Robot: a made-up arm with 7 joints. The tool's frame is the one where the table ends.
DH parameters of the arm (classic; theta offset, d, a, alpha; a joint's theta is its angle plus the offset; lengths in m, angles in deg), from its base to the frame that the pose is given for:
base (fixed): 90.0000 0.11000 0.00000 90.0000
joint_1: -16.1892 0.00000 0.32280 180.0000
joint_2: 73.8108 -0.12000 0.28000 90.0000
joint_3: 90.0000 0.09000 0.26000 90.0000
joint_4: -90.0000 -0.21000 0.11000 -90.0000
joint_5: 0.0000 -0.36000 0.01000 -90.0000
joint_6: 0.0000 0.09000 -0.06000 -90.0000
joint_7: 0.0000 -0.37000 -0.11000 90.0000
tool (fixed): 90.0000 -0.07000 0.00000 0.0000
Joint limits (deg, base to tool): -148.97..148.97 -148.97..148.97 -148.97..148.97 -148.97..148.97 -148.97..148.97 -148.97..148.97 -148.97..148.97
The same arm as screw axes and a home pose.
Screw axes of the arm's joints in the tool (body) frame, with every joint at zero. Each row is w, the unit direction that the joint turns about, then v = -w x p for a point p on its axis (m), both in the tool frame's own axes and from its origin. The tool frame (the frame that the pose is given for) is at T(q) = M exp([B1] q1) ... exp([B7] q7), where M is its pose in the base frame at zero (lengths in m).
B1: w 1 0 0 v 0 0.14 0.45
B2: w -1 0 0 v 0 -0.05 -0.14
B3: w 0 1 0 v 0.23 0 0.27
B4: w 0 0 -1 v 0.05 0.01 0
B5: w -1 0 0 v 0 0.02 -0.16
B6: w 0 0 1 v -0.17 -0.37 0
B7: w 1 0 0 v 0 0.07 0.11
M: xyz -0.15 0.45 -0.03 (m) quaternion w x y z 1 0 0 0
Joint limits (deg, base to tool): -148.97..148.97 -148.97..148.97 -148.97..148.97 -148.97..148.97 -148.97..148.97 -148.97..148.97 -148.97..148.97

